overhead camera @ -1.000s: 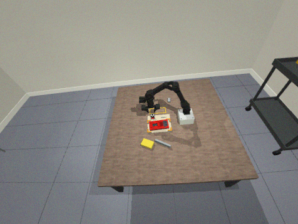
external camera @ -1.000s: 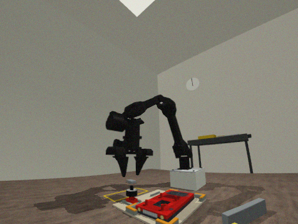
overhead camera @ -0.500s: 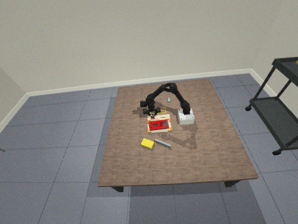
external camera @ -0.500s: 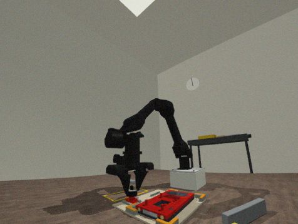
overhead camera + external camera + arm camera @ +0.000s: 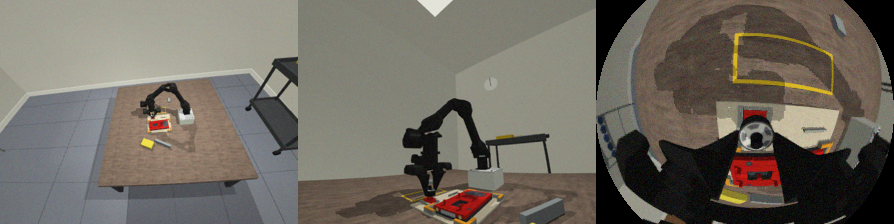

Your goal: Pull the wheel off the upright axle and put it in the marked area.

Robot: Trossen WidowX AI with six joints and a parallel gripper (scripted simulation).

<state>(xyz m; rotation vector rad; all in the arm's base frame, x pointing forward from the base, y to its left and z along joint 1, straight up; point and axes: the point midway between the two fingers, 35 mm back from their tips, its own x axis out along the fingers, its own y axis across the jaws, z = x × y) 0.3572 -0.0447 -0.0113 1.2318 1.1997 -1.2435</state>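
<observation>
My gripper tip is right at the black wheel. Round my gripper tip: yellow block 32 cm to the left, 7 cm ahead, 2 cm below; upright axle right at my gripper tip; grey block 25 cm to the right, 22 cm behind, 3 cm below.
</observation>
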